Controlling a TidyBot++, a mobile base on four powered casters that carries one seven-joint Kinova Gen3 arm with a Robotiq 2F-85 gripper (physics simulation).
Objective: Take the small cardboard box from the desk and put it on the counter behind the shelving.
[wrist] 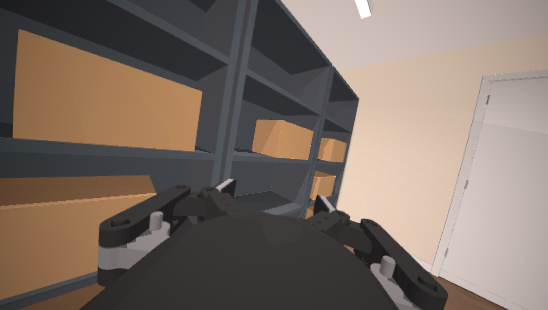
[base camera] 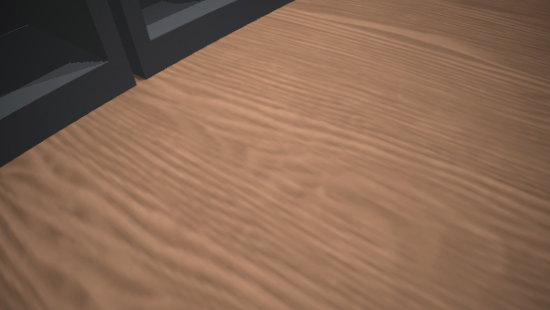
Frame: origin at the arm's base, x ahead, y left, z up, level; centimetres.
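Seen in the pictures: gripper, fingertip midpoint: (wrist: 274,196).
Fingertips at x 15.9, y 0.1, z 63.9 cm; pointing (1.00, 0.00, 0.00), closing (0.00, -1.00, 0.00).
Observation:
Offsets run from my fingertips to a thing's middle. Level surfaces: height alone.
The dark grey shelving (base camera: 190,50) (wrist: 236,90) runs along the left side in both views. My gripper (wrist: 274,196) is open, with its two fingers spread and no object between them. It points along the front of the shelving. The desk, the small cardboard box on it and the counter behind the shelving do not show in either view.
A large cardboard box {dx +42.3, dy +64.2, dz +9.0 cm} (wrist: 105,95) stands on a near shelf, with another box {dx +33.0, dy +72.4, dz -36.7 cm} (wrist: 75,240) below it. Smaller boxes (wrist: 282,140) (wrist: 332,150) (wrist: 322,186) stand farther along. A white door (wrist: 505,190) is in the wall (wrist: 410,150) at the right. Wooden floor {dz -103.6 cm} (base camera: 325,175) lies beside the shelving.

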